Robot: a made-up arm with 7 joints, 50 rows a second.
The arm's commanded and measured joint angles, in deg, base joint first. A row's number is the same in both.
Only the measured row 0 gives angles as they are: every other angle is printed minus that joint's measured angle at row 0.
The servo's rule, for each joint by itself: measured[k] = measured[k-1] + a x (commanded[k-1-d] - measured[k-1]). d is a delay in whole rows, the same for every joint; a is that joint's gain. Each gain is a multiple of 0.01, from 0.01 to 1. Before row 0 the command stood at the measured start. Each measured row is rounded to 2 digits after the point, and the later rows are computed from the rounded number. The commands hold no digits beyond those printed.
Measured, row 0:
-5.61, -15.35, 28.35, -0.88, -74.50, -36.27, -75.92
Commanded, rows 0 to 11:
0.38, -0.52, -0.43, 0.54, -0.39, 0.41, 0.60
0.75, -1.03, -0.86, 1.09, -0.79, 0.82, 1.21
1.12, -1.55, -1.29, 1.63, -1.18, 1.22, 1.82
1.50, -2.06, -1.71, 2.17, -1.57, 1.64, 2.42
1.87, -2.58, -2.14, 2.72, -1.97, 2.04, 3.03
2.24, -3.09, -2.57, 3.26, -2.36, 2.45, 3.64
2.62, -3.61, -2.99, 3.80, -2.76, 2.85, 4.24
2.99, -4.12, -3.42, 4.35, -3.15, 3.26, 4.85
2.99, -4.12, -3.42, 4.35, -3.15, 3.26, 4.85
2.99, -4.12, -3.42, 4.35, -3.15, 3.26, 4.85
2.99, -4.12, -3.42, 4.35, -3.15, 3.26, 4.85
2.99, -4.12, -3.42, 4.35, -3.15, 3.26, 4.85
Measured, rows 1 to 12:
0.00, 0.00, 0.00, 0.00, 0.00, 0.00, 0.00
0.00, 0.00, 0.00, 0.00, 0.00, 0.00, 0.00
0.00, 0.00, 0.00, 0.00, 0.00, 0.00, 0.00
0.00, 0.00, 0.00, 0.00, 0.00, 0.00, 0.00
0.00, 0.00, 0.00, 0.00, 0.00, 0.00, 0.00
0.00, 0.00, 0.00, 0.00, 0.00, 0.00, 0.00
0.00, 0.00, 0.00, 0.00, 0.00, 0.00, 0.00
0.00, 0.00, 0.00, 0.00, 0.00, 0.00, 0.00
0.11, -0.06, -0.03, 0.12, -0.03, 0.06, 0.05
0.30, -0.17, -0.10, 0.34, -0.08, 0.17, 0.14
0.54, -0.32, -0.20, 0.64, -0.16, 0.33, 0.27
0.82, -0.51, -0.32, 0.99, -0.26, 0.53, 0.44
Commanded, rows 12 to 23:
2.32, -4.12, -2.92, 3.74, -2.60, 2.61, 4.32
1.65, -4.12, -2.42, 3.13, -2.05, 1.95, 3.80
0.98, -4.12, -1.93, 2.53, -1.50, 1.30, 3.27
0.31, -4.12, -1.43, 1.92, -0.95, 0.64, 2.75
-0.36, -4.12, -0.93, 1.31, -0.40, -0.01, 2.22
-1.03, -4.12, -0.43, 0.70, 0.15, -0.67, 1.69
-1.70, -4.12, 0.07, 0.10, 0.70, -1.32, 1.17
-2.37, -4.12, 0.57, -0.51, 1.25, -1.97, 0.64
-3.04, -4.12, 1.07, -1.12, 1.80, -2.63, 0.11
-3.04, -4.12, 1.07, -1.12, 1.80, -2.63, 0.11
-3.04, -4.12, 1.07, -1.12, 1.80, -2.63, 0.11
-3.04, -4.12, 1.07, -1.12, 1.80, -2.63, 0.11
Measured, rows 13 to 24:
1.12, -0.74, -0.47, 1.39, -0.38, 0.76, 0.65
1.44, -1.00, -0.64, 1.82, -0.52, 1.01, 0.89
1.78, -1.29, -0.83, 2.28, -0.68, 1.29, 1.16
2.13, -1.60, -1.04, 2.76, -0.85, 1.59, 1.46
2.38, -1.88, -1.23, 3.13, -1.01, 1.84, 1.73
2.56, -2.13, -1.41, 3.41, -1.16, 2.05, 1.98
2.68, -2.35, -1.57, 3.63, -1.30, 2.23, 2.21
2.77, -2.54, -1.72, 3.80, -1.43, 2.38, 2.42
2.64, -2.71, -1.82, 3.79, -1.51, 2.41, 2.57
2.35, -2.87, -1.87, 3.64, -1.55, 2.34, 2.67
1.95, -3.01, -1.87, 3.38, -1.55, 2.18, 2.72
1.47, -3.13, -1.83, 3.04, -1.51, 1.95, 2.72

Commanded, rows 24 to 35:
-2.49, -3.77, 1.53, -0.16, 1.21, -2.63, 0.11
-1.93, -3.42, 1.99, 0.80, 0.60, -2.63, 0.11
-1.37, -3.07, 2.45, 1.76, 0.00, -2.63, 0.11
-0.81, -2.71, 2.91, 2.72, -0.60, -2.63, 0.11
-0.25, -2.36, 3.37, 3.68, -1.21, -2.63, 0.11
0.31, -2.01, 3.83, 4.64, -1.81, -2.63, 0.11
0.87, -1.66, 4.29, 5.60, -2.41, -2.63, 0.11
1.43, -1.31, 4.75, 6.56, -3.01, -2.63, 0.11
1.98, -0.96, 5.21, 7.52, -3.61, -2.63, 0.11
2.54, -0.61, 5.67, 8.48, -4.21, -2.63, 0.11
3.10, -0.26, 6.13, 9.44, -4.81, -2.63, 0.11
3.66, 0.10, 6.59, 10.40, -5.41, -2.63, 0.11
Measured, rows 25 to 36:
0.94, -3.24, -1.76, 2.64, -1.43, 1.66, 2.68
0.37, -3.34, -1.65, 2.19, -1.32, 1.31, 2.60
-0.23, -3.43, -1.51, 1.71, -1.18, 0.92, 2.49
-0.85, -3.51, -1.34, 1.20, -1.01, 0.49, 2.34
-1.49, -3.58, -1.15, 0.67, -0.81, 0.02, 2.16
-1.94, -3.64, -0.97, 0.26, -0.63, -0.38, 2.00
-2.26, -3.69, -0.81, -0.06, -0.46, -0.72, 1.85
-2.49, -3.74, -0.66, -0.30, -0.30, -1.01, 1.71
-2.49, -3.74, -0.48, -0.27, -0.19, -1.25, 1.58
-2.33, -3.70, -0.28, -0.02, -0.13, -1.46, 1.46
-2.05, -3.63, -0.06, 0.39, -0.12, -1.64, 1.35
-1.69, -3.53, 0.18, 0.93, -0.15, -1.79, 1.25

